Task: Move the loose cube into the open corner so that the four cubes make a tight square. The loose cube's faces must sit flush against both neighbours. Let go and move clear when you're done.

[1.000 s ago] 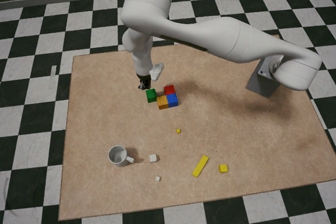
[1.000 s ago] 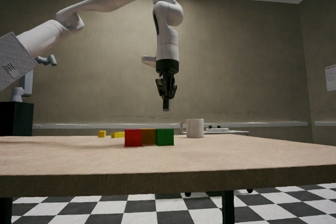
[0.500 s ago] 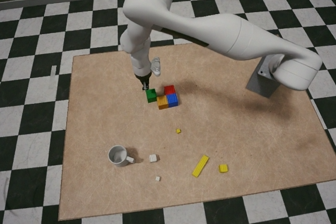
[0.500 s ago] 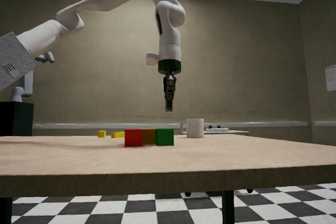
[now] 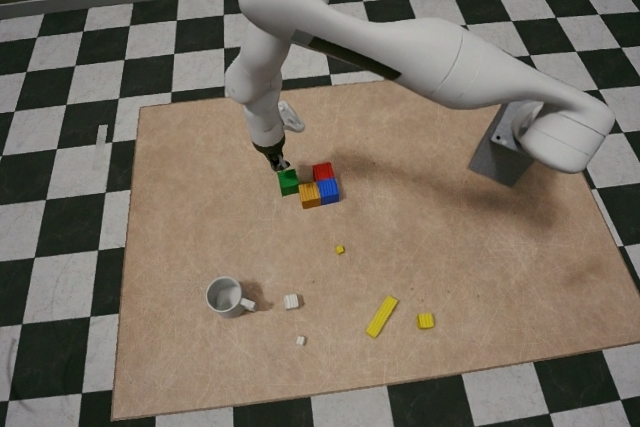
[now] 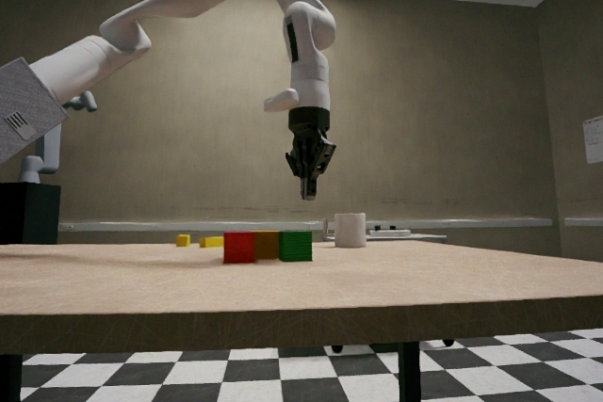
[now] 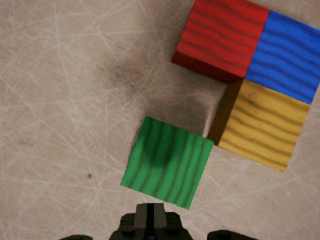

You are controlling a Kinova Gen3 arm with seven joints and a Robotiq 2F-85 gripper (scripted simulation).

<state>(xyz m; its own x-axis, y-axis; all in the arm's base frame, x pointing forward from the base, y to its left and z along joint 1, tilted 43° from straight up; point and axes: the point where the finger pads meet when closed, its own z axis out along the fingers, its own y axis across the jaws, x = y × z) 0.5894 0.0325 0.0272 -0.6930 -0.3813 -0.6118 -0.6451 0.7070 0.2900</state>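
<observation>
My gripper is now 100 mm above the green cube, 20 mm past it and 10 mm to the left of it. Also, from my hand: red cube: 120 mm behind, 100 mm below, 40 mm to the right; blue cube: 130 mm behind, 100 mm below, 10 mm to the left; orange cube: 100 mm below, 90 mm behind, 30 mm to the left.
</observation>
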